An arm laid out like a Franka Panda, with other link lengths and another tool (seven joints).
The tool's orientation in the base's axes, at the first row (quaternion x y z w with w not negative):
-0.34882 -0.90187 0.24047 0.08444
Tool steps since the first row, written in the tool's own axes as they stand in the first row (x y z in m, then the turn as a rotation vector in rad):
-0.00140 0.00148 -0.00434 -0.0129 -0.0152 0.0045
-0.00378 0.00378 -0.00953 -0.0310 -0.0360 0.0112
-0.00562 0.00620 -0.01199 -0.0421 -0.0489 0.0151
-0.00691 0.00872 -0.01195 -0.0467 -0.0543 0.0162
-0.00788 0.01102 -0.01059 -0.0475 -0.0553 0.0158
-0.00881 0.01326 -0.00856 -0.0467 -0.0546 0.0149
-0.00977 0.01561 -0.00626 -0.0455 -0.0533 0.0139
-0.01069 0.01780 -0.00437 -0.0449 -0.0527 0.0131
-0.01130 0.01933 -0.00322 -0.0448 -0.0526 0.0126
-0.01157 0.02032 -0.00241 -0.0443 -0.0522 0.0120
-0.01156 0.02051 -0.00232 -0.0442 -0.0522 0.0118
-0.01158 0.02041 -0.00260 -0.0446 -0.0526 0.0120
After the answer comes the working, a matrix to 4 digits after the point.
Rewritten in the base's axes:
0.00330 0.00164 0.00307 -0.0008 -0.0201 0.0038
0.00808 0.00346 0.00649 -0.0018 -0.0480 0.0085
0.01166 0.00470 0.00746 -0.0024 -0.0652 0.0116
0.01409 0.00544 0.00621 -0.0025 -0.0722 0.0134
0.01573 0.00576 0.00391 -0.0023 -0.0732 0.0142
0.01708 0.00581 0.00105 -0.0022 -0.0719 0.0147
0.01844 0.00581 -0.00209 -0.0020 -0.0699 0.0149
0.01981 0.00589 -0.00480 -0.0019 -0.0688 0.0153
0.02080 0.00603 -0.00655 -0.0017 -0.0684 0.0156
0.02132 0.00618 -0.00774 -0.0017 -0.0676 0.0160
0.02140 0.00627 -0.00791 -0.0017 -0.0675 0.0161
0.02144 0.00630 -0.00761 -0.0017 -0.0681 0.0162

The tool's axes in the first row as the columns of a matrix, in the base's axes (rounded; the answer above uses it unrounded):
-0.7424 0.5886 -0.3201
0.6698 0.6410 -0.3748
-0.0155 -0.4927 -0.8701

